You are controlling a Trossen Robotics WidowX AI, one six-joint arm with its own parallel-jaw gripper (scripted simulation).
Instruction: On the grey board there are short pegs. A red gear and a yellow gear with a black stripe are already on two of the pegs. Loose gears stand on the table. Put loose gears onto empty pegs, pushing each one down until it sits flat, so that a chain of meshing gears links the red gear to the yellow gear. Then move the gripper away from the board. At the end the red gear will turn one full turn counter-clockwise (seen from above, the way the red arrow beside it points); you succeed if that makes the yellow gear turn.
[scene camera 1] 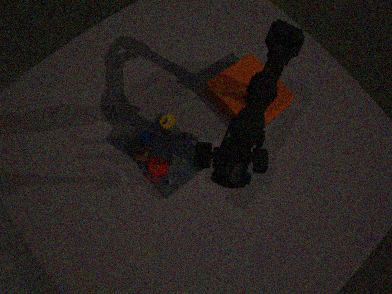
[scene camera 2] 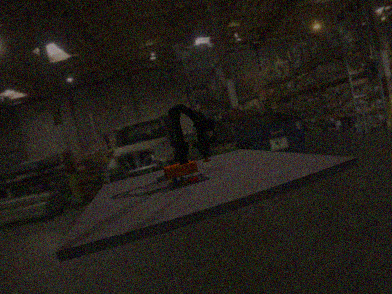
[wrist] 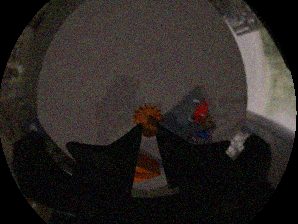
Scene:
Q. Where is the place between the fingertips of my gripper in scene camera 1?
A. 226, 167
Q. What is my gripper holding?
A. An orange gear.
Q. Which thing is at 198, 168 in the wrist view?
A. My gripper.

